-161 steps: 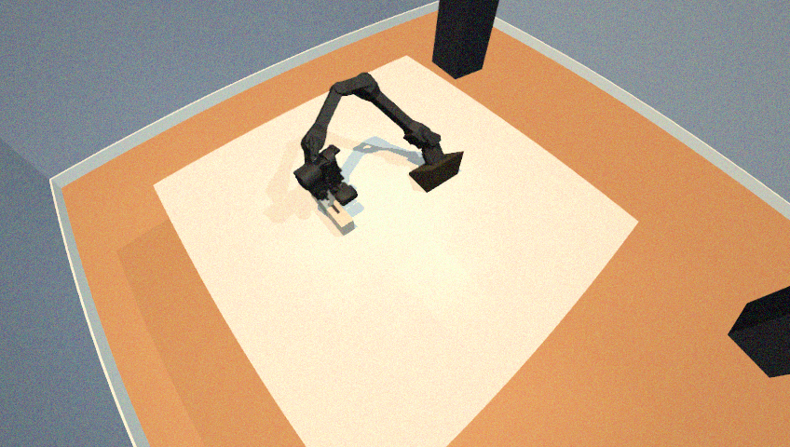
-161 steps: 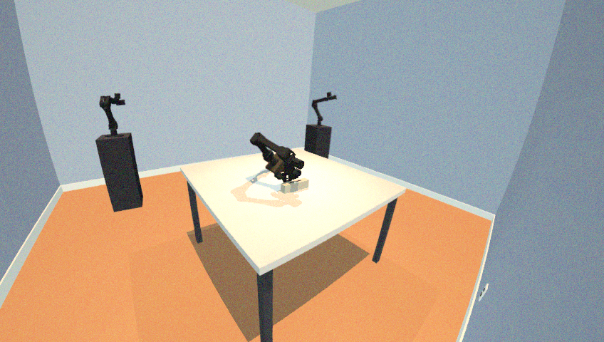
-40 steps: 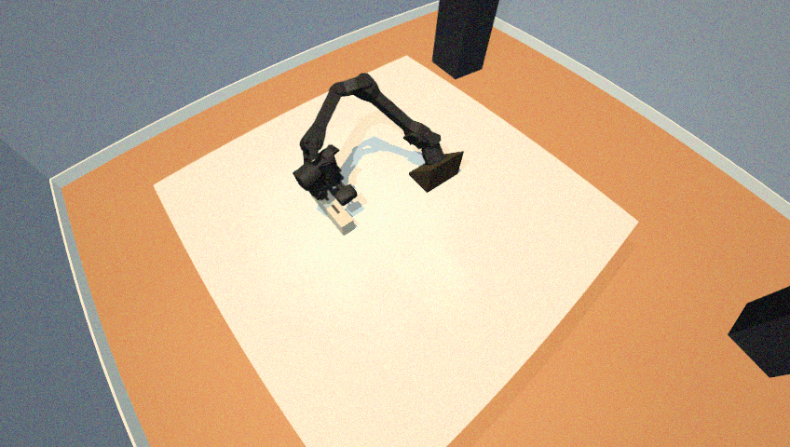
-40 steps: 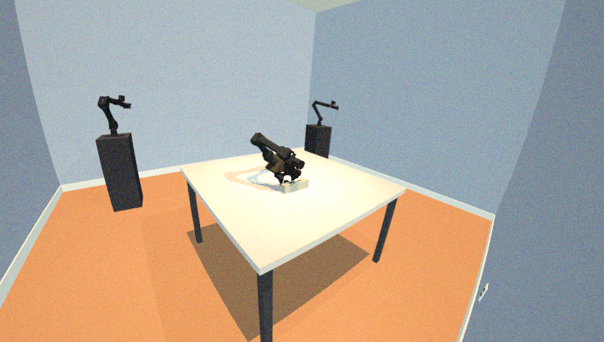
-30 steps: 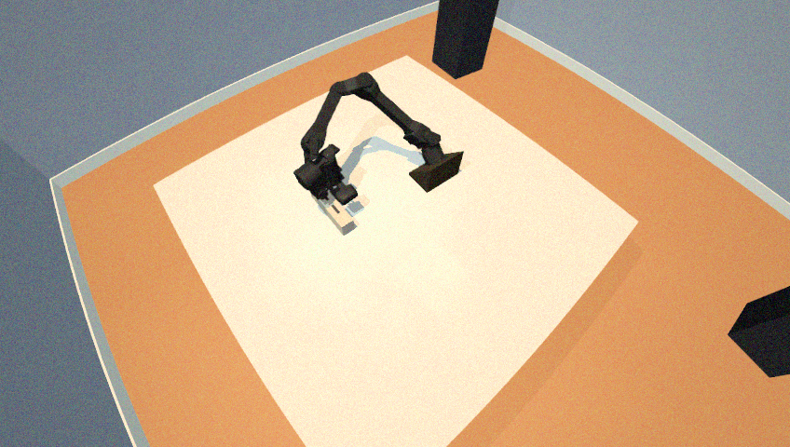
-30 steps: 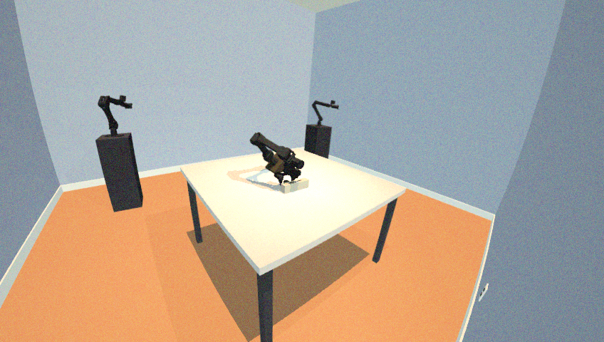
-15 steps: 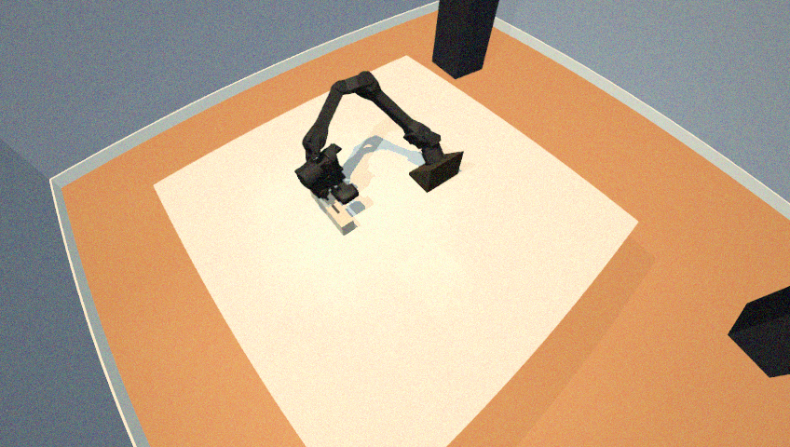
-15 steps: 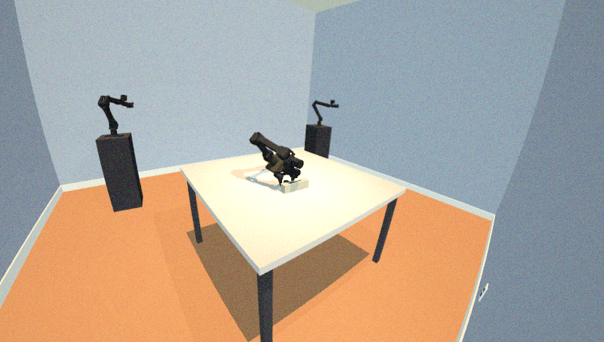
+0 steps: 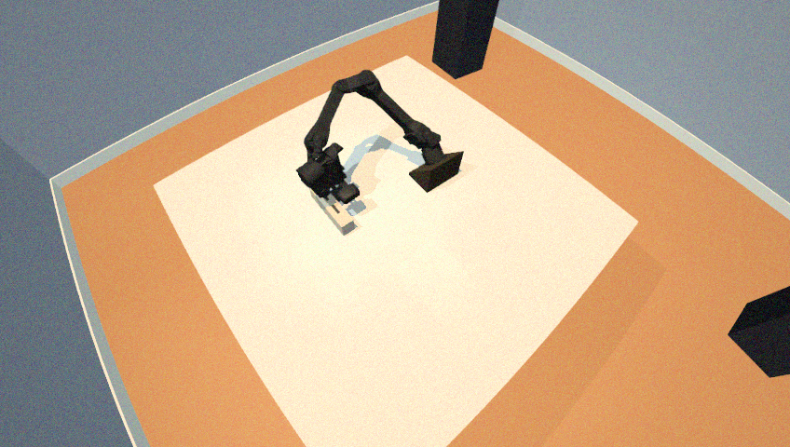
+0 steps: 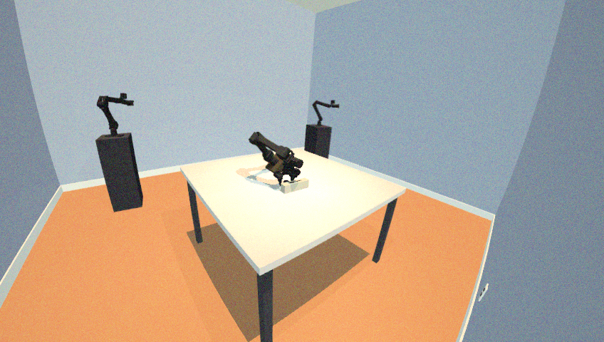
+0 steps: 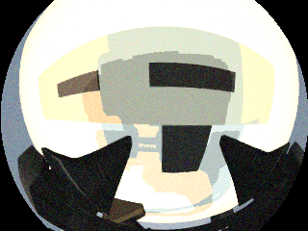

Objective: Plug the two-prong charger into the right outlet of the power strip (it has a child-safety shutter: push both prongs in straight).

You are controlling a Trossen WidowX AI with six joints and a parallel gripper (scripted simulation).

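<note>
My gripper tip is 3 cm short of the charger and 1 cm below it.
</note>
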